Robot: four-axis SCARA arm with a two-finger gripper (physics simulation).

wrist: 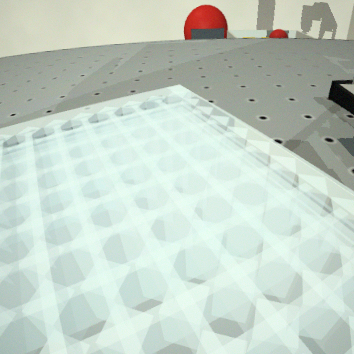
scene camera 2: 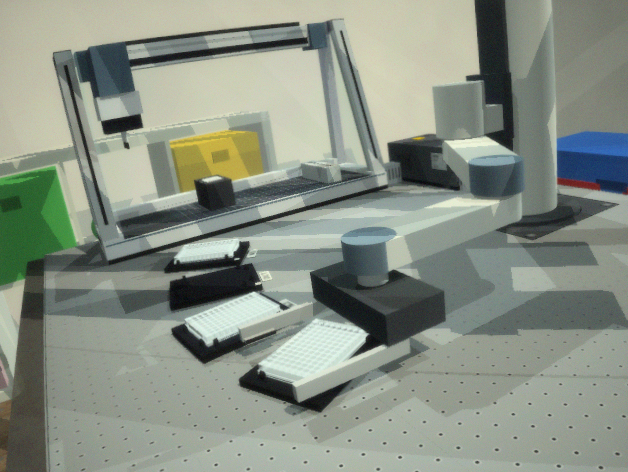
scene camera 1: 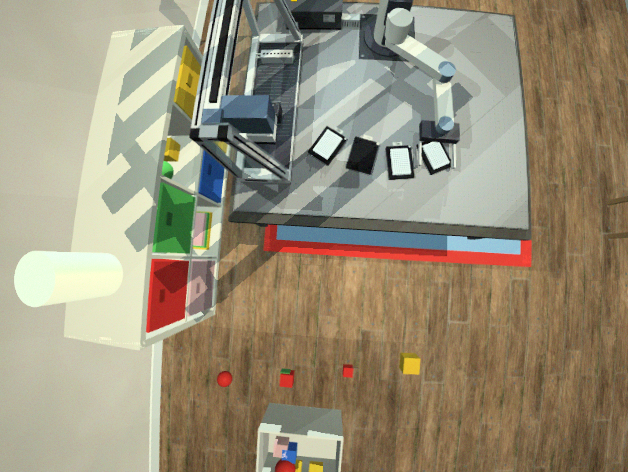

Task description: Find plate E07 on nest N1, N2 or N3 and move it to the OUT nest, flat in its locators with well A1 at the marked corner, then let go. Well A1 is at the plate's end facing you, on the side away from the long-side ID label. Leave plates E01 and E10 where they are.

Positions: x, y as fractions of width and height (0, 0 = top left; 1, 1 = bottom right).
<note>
My gripper (scene camera 2: 0.42, 0.76) carries nothing. Also in view: a white well plate (scene camera 2: 0.35, 0.68). Further things: an OUT nest (scene camera 2: 0.31, 0.62), an N2 nest (scene camera 2: 0.33, 0.75) and an N3 nest (scene camera 2: 0.38, 0.54).
My gripper also shows in scene camera 1 (scene camera 1: 0.70, 0.35). The wrist view misses the white well plate: it is out of frame.
</note>
